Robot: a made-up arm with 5 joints. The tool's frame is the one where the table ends. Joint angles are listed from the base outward.
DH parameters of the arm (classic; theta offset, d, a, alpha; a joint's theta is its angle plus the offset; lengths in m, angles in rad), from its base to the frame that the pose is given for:
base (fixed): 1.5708 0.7 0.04 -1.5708
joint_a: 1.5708 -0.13 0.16 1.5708
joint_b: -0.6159 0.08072 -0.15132 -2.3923
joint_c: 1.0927 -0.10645 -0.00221 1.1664
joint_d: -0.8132 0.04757 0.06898 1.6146
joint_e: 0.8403 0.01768 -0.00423 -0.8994
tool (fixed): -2.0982 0.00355 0 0
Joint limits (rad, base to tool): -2..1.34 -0.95..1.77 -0.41..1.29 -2.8..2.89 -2.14..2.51
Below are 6 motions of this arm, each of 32 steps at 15 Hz.
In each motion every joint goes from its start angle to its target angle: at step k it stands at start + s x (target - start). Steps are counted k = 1, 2, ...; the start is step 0. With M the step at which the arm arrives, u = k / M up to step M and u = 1 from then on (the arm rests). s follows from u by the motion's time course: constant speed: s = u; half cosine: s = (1 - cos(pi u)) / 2; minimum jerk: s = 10 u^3 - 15 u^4 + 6 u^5.
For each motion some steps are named. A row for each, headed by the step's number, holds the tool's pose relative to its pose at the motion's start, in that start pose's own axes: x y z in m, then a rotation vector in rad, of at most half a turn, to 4 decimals.
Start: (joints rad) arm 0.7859 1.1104 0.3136 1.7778 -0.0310
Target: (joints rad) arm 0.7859 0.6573 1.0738 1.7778 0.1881
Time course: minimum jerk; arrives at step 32
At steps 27, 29, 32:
27: -0.0318 -0.0237 -0.0791 -0.2969 0.9148 -0.4399
29: -0.0334 -0.0245 -0.0808 -0.3041 0.9359 -0.4503
32: -0.0339 -0.0247 -0.0813 -0.3063 0.9426 -0.4535

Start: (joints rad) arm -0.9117 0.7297 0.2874 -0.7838 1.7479
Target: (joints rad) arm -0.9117 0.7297 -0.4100 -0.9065 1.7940
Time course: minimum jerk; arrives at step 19
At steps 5, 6, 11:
5: 0.0033 0.0019 0.0056 0.0479 -0.0750 0.0034
6: 0.0050 0.0028 0.0090 0.0745 -0.1177 0.0052
11: 0.0126 0.0059 0.0344 0.2495 -0.4176 0.0143

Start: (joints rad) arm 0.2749 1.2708 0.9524 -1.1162 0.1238
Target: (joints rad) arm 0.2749 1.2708 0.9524 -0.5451 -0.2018
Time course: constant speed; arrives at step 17
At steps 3, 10, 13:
3: -0.0042 -0.0014 -0.0051 -0.1147 0.0270 0.0083
10: -0.0146 -0.0068 -0.0155 -0.3842 0.0732 0.0429
13: -0.0192 -0.0099 -0.0193 -0.4997 0.0859 0.0645

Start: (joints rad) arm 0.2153 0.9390 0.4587 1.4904 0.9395
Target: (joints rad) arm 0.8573 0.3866 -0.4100 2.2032 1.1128
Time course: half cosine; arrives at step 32
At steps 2, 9, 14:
2: -0.0008 0.0003 -0.0008 -0.0028 0.0083 0.0007
9: -0.0166 0.0056 -0.0152 -0.0504 0.1540 0.0091
14: -0.0384 0.0129 -0.0313 -0.1061 0.3277 0.0088

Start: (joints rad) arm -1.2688 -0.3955 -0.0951 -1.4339 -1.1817
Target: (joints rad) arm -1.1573 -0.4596 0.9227 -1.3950 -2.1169
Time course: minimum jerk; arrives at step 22
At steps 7, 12, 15, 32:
7: -0.0083 -0.0168 0.0023 0.0457 -0.1687 -0.0226
12: -0.0197 -0.0517 -0.0044 0.2014 -0.4904 -0.1546
15: -0.0218 -0.0689 -0.0142 0.3231 -0.6380 -0.2766
32: -0.0210 -0.0806 -0.0249 0.4389 -0.7319 -0.3986

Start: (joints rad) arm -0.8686 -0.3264 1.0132 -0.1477 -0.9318
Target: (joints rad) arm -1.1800 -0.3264 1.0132 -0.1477 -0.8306
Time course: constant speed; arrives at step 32
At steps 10, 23, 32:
10: -0.0088 0.0090 -0.0079 -0.0152 0.0495 0.1019
23: -0.0216 0.0191 -0.0181 -0.0356 0.1175 0.2324
32: -0.0314 0.0249 -0.0251 -0.0502 0.1669 0.3214

